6 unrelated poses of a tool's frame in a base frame.
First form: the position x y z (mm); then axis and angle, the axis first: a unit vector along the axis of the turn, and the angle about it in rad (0 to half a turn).
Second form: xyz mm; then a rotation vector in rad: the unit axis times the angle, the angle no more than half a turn. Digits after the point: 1 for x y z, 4 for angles.
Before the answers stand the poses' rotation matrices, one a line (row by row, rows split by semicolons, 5 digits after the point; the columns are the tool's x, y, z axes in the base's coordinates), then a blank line. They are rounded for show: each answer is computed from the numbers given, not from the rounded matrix.
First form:
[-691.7, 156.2, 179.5, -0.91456, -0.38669, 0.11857, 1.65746]
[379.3, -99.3, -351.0, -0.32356, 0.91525, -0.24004, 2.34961]
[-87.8, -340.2, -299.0, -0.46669, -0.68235, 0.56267, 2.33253]
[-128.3, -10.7, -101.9, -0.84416, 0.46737, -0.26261, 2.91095]
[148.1, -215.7, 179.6, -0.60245, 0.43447, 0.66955, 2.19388]
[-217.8, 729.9, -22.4, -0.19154, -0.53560, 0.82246, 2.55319]
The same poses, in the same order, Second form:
0.82225 0.26613 -0.50306; 0.50238 0.07592 0.86131; 0.26741 -0.96094 -0.07128
-0.52420 -0.33331 0.78365; -0.67501 0.72368 -0.14373; -0.51920 -0.60432 -0.60434
-0.32206 0.13106 -0.93760; 0.94540 0.09677 -0.31121; 0.04995 -0.98664 -0.15507
0.43282 -0.71859 0.54434; -0.83865 -0.54244 -0.04924; 0.33066 -0.43520 -0.83742
-0.00881 -0.95821 -0.28592; 0.12924 -0.28463 0.94989; -0.99157 -0.02859 0.12635
-0.76462 -0.26857 -0.58585; 0.64442 -0.30633 -0.70063; 0.00870 -0.91325 0.40730

[-691.7, 156.2, 179.5, -1.5158, -0.6409, 0.1965]
[379.3, -99.3, -351.0, -0.7602, 2.1505, -0.5640]
[-87.8, -340.2, -299.0, -1.0886, -1.5916, 1.3124]
[-128.3, -10.7, -101.9, -2.4573, 1.3605, -0.7644]
[148.1, -215.7, 179.6, -1.3217, 0.9532, 1.4689]
[-217.8, 729.9, -22.4, -0.4890, -1.3675, 2.0999]

